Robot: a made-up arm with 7 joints.
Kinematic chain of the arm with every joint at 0, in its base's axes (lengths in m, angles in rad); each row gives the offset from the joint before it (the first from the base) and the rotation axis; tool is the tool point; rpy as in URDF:
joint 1: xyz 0.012 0.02 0.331 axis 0 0.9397 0.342
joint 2: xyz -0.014 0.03 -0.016 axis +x
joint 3: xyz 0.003 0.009 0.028 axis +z
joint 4: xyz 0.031 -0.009 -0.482 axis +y
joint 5: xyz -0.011 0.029 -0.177 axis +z
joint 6: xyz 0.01 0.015 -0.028 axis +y
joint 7: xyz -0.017 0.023 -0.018 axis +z
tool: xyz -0.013 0.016 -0.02 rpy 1.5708 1.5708 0
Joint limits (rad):
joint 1: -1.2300..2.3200
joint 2: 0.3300..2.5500
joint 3: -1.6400..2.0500
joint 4: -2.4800..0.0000
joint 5: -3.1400..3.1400
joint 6: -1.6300..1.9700
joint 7: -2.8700..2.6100
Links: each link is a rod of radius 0.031 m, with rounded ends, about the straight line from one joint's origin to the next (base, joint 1, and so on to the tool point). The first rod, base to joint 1, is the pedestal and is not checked.
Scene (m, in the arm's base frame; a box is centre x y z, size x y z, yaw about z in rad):
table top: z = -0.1
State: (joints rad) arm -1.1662 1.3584 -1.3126 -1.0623 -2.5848 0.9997 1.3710
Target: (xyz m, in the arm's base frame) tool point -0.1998 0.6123 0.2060
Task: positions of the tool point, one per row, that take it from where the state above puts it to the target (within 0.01 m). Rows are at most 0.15 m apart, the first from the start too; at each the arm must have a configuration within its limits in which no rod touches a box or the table.
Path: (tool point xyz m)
1: 0.3997 0.4635 0.2198
2: 0.2954 0.5223 0.1369
3: 0.1678 0.5676 0.0923
4: 0.0322 0.5973 0.0905
5: -0.0951 0.6116 0.1305
6: -0.1998 0.6123 0.2060

